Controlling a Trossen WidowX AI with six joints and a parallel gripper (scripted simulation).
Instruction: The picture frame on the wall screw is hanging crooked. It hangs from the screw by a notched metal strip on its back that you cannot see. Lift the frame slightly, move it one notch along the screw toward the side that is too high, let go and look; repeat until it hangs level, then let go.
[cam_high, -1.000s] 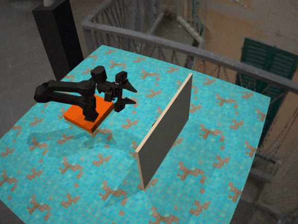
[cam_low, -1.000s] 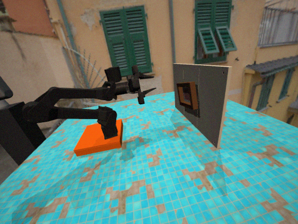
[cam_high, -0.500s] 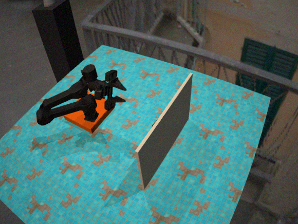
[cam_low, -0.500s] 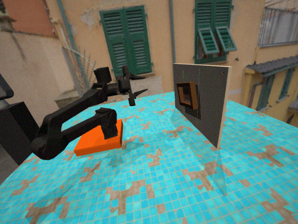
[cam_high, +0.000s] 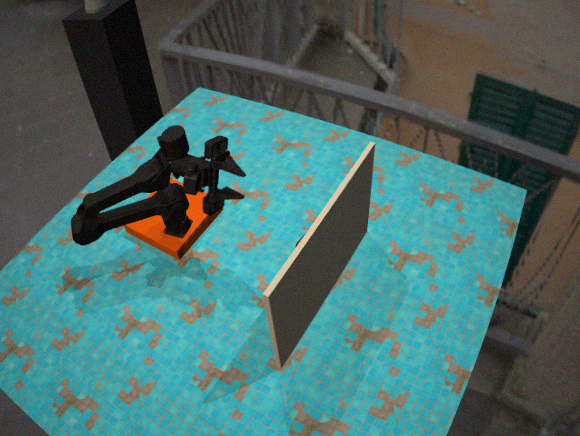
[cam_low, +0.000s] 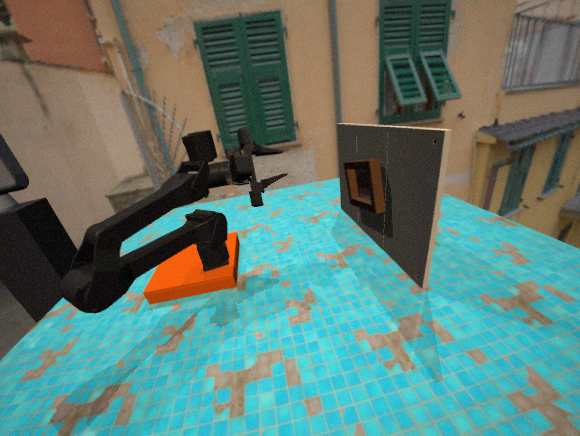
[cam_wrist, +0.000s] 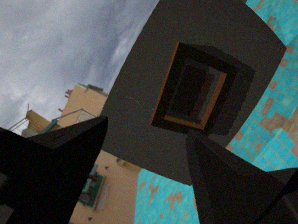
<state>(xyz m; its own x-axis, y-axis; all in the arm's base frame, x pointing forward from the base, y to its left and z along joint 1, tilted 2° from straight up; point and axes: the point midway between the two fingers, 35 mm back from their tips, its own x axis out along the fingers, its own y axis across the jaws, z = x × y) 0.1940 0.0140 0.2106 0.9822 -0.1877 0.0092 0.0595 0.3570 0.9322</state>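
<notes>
My gripper tip is now 20 cm short of the brown picture frame, 9 cm above it and 5 cm to the left of it. From my gripper tip the other things lie so: wall panel: 21 cm ahead, 10 cm below, 6 cm to the right.
</notes>
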